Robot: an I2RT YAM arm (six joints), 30 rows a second.
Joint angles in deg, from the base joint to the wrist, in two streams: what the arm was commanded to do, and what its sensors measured. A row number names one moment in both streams.
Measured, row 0: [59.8, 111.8, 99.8, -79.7, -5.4, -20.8]
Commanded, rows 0 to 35: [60.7, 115.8, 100.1, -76.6, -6.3, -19.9]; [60.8, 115.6, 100.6, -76.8, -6.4, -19.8]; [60.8, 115.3, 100.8, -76.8, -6.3, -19.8]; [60.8, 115.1, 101.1, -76.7, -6.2, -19.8]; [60.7, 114.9, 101.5, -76.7, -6.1, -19.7]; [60.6, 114.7, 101.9, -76.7, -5.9, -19.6]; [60.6, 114.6, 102.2, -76.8, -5.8, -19.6]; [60.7, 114.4, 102.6, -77.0, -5.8, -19.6]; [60.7, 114.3, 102.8, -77.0, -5.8, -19.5]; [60.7, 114.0, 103.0, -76.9, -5.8, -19.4]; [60.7, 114.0, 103.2, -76.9, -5.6, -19.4]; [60.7, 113.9, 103.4, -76.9, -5.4, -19.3]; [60.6, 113.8, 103.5, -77.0, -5.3, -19.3]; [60.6, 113.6, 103.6, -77.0, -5.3, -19.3]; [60.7, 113.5, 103.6, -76.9, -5.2, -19.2]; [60.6, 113.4, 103.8, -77.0, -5.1, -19.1]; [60.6, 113.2, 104.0, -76.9, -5.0, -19.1]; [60.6, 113.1, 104.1, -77.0, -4.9, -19.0]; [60.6, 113.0, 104.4, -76.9, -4.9, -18.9]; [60.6, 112.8, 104.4, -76.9, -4.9, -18.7]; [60.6, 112.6, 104.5, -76.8, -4.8, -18.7]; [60.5, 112.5, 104.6, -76.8, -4.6, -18.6]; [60.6, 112.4, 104.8, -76.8, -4.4, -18.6]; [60.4, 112.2, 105.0, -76.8, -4.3, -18.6]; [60.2, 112.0, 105.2, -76.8, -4.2, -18.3]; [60.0, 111.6, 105.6, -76.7, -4.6, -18.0]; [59.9, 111.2, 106.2, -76.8, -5.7, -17.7]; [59.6, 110.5, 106.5, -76.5, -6.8, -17.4]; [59.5, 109.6, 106.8, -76.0, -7.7, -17.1]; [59.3, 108.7, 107.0, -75.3, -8.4, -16.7]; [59.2, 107.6, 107.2, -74.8, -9.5, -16.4]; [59.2, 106.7, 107.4, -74.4, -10.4, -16.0]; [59.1, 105.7, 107.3, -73.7, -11.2, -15.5]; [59.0, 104.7, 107.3, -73.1, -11.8, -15.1]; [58.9, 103.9, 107.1, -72.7, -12.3, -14.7]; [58.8, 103.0, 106.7, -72.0, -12.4, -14.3]
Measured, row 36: [58.9, 108.8, 104.4, -78.0, -7.9, -15.7]
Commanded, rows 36 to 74: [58.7, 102.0, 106.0, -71.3, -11.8, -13.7]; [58.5, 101.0, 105.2, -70.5, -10.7, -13.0]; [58.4, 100.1, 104.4, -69.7, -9.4, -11.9]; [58.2, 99.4, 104.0, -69.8, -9.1, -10.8]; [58.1, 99.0, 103.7, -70.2, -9.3, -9.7]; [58.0, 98.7, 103.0, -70.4, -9.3, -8.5]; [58.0, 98.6, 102.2, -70.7, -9.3, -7.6]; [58.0, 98.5, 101.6, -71.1, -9.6, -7.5]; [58.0, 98.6, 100.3, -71.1, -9.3, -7.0]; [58.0, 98.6, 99.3, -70.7, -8.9, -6.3]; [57.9, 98.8, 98.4, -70.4, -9.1, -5.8]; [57.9, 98.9, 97.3, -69.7, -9.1, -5.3]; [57.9, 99.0, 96.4, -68.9, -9.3, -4.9]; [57.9, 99.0, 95.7, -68.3, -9.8, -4.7]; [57.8, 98.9, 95.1, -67.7, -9.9, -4.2]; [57.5, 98.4, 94.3, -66.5, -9.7, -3.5]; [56.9, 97.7, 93.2, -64.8, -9.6, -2.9]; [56.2, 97.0, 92.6, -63.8, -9.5, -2.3]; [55.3, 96.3, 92.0, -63.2, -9.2, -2.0]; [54.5, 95.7, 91.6, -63.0, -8.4, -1.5]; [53.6, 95.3, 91.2, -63.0, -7.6, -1.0]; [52.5, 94.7, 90.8, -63.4, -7.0, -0.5]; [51.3, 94.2, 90.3, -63.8, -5.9, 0.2]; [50.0, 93.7, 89.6, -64.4, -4.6, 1.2]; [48.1, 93.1, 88.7, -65.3, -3.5, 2.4]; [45.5, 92.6, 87.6, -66.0, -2.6, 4.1]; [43.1, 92.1, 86.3, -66.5, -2.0, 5.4]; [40.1, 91.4, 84.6, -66.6, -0.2, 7.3]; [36.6, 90.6, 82.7, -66.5, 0.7, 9.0]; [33.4, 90.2, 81.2, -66.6, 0.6, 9.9]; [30.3, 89.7, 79.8, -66.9, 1.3, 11.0]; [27.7, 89.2, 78.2, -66.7, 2.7, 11.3]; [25.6, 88.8, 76.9, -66.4, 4.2, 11.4]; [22.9, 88.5, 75.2, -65.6, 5.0, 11.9]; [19.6, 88.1, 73.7, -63.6, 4.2, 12.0]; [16.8, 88.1, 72.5, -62.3, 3.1, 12.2]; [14.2, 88.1, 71.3, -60.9, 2.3, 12.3]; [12.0, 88.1, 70.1, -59.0, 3.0, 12.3]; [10.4, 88.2, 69.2, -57.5, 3.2, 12.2]
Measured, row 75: [13.6, 89.9, 71.0, -62.8, 2.2, 10.7]
